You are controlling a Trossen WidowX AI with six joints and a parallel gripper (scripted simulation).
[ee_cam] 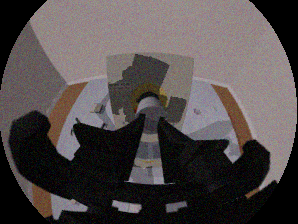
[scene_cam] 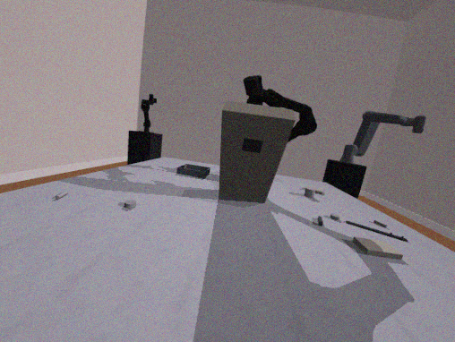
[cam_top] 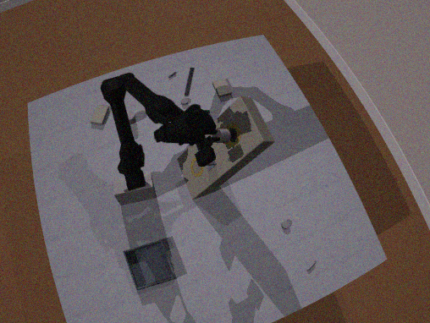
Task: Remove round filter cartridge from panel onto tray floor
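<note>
Right now my gripper tip is 110 mm above the tan service panel and 20 mm short of it. From my gripper tip the other things lie so: round filter cartridge (10 mm below, 10 mm ahead); then dark square tray (350 mm behind, 280 mm to the right, 260 mm below).
</note>
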